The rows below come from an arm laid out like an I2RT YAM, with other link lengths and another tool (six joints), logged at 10 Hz.
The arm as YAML. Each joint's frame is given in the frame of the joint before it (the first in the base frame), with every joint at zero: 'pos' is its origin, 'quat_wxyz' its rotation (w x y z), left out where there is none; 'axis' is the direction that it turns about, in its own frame. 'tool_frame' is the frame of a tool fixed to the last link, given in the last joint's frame.
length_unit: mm
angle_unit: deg
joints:
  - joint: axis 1
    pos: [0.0, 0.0, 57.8]
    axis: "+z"
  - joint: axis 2
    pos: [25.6, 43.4, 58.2]
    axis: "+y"
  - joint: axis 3
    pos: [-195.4, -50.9, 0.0]
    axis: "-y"
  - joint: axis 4
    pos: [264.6, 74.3, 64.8]
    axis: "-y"
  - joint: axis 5
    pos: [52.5, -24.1, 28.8]
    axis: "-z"
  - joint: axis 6
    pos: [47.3, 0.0, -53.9]
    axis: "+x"
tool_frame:
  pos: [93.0, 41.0, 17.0]
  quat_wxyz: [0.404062, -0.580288, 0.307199, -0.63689]
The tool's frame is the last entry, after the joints.
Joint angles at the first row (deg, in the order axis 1, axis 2, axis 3, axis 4, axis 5, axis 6):
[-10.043, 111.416, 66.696, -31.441, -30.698, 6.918]
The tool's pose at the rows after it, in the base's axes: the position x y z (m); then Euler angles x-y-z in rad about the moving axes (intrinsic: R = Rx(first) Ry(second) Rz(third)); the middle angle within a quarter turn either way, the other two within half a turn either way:
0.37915 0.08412 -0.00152 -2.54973 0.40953 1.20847
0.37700 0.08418 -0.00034 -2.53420 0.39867 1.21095
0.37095 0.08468 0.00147 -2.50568 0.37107 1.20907
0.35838 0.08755 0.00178 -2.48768 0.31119 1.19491
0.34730 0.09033 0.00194 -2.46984 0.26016 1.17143
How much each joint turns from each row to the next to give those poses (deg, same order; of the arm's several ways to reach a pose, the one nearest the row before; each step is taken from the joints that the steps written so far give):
[-0.131, 1.990, 0.023, -0.546, -1.268, 0.000]
[-0.328, 0.088, 0.088, -1.006, -0.918, -0.481]
[-0.613, 0.128, 0.042, -2.340, -1.574, -1.662]
[-0.261, 0.133, 0.023, -4.282, -0.589, -3.518]
[-0.175, 0.261, -0.023, -3.432, -0.416, -3.650]

